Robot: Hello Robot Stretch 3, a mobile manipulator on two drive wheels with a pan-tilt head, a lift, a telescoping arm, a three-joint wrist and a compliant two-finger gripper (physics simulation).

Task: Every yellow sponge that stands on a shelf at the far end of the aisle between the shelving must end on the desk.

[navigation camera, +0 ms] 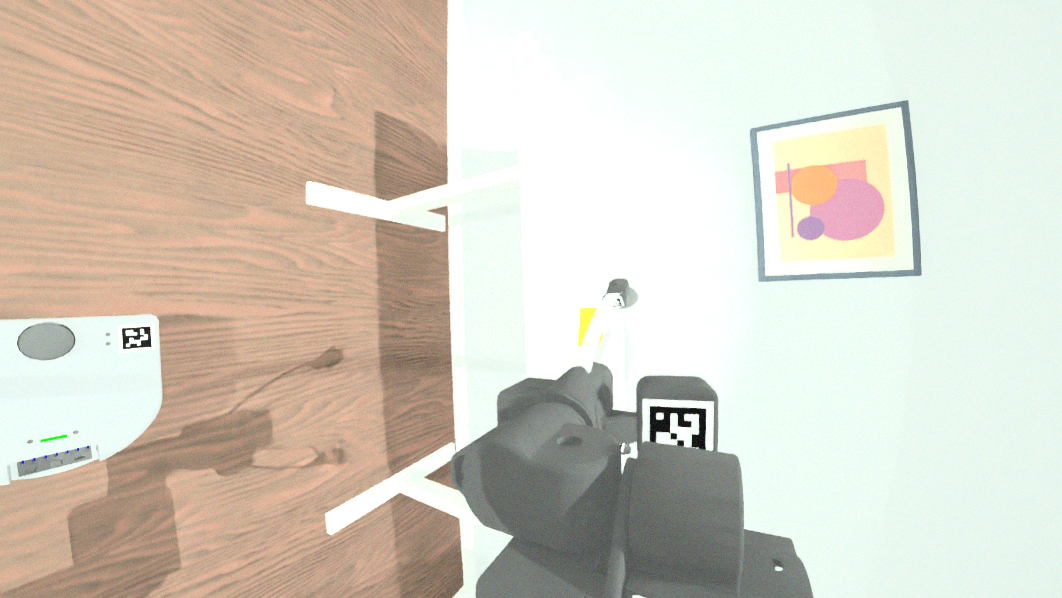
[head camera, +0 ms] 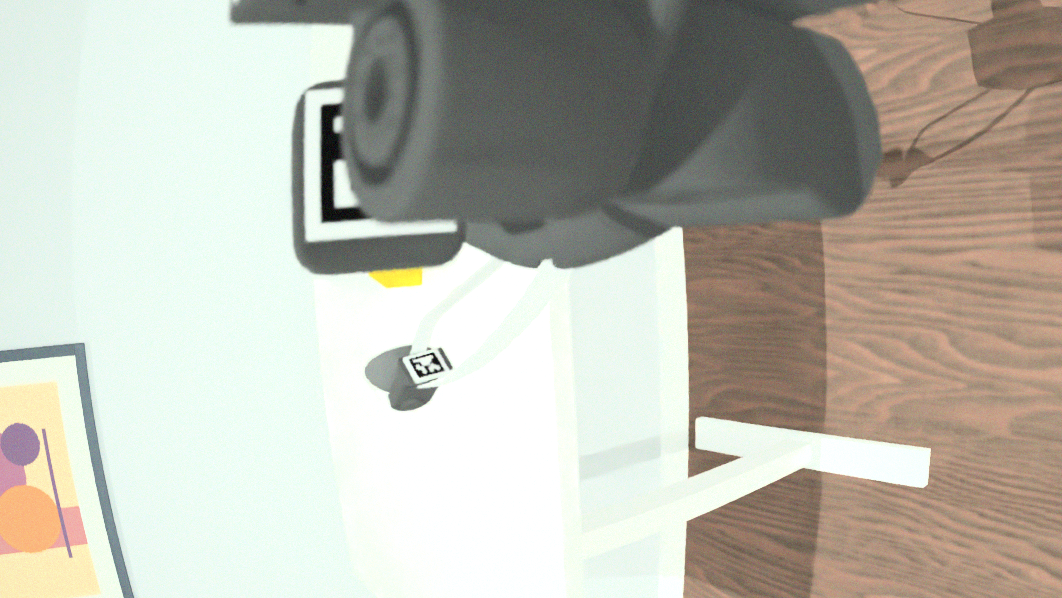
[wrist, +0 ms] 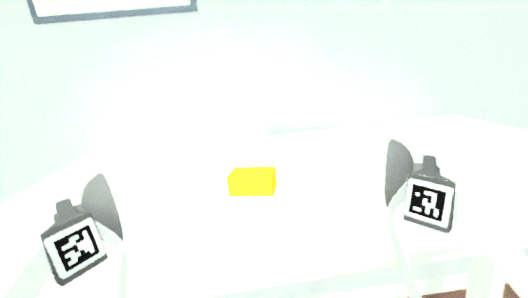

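Seen in the pictures: gripper, fingertip midpoint: (navigation camera: 624, 363) (wrist: 253, 179); robot's base, origin of the base link: (navigation camera: 48, 339).
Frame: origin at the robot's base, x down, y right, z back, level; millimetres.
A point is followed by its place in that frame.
A yellow sponge (head camera: 397, 277) @[x -982, y 814, z -25 mm] (navigation camera: 587, 325) @[x -973, y 806, z 9 mm] (wrist: 252, 181) @[x -986, y 803, z 19 mm] lies on the white desk (head camera: 460, 482) @[x -951, y 757, z -264 mm] (navigation camera: 549, 252) @[x -951, y 635, z -162 mm] (wrist: 200, 250) @[x -950, y 634, z -76 mm]. In the head view the wrist hides most of it; in the navigation view a finger partly covers it. In the wrist view it shows whole, a small block near the middle. My gripper (wrist: 253, 179) @[x -1157, y 410, z 20 mm] is open with nothing held between its fingertips, which stand wide apart left and right of the sponge in that view. The sponge looks some way beyond the fingertips. The far-end shelf does not show.
A white desk foot (head camera: 876, 457) (navigation camera: 349, 199) stands on the wooden floor (head camera: 943, 334) @[x 0, y 570, z -196 mm] (navigation camera: 222, 222) @[x 0, y 337, z -321 mm]. A pale wall (head camera: 200, 334) @[x -1185, y 1351, z -110 mm] (navigation camera: 980, 371) @[x -2026, y 1352, z 186 mm] with a framed picture (head camera: 29, 475) @[x -1581, y 1327, z -334 mm] (navigation camera: 847, 208) @[x -1693, y 1327, z -329 mm] rises behind the desk. My white base (navigation camera: 81, 386) @[x -160, y 42, z 94 mm] shows at the left of the navigation view.
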